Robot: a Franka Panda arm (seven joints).
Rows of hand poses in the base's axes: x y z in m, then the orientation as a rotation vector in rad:
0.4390, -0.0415, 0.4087, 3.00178, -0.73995, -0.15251
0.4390, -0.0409, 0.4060, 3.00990, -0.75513, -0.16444
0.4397, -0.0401, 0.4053, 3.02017, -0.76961, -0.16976
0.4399, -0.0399, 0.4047, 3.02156, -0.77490, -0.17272
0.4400, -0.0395, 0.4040, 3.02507, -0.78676, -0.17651
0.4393, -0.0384, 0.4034, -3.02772, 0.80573, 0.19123
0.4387, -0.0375, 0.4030, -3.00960, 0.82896, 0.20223
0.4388, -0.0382, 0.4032, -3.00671, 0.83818, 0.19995
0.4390, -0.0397, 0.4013, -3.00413, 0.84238, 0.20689
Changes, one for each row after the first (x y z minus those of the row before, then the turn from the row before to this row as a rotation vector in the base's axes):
0.0000, 0.0006, -0.0027, 0.01307, 0.00410, -0.00899
0.0007, 0.0008, -0.0007, 0.01364, -0.00052, -0.00817
0.0002, 0.0002, -0.0006, 0.00300, 0.00106, -0.00323
0.0001, 0.0004, -0.0007, 0.00652, 0.00053, -0.00715
-0.0007, 0.0011, -0.0006, 0.01477, 0.00550, -0.01207
-0.0006, 0.0009, -0.0004, 0.01123, 0.00476, -0.01794
0.0001, -0.0007, 0.0002, -0.00031, -0.00137, -0.00620
0.0002, -0.0015, -0.0019, 0.00189, 0.00415, -0.00305

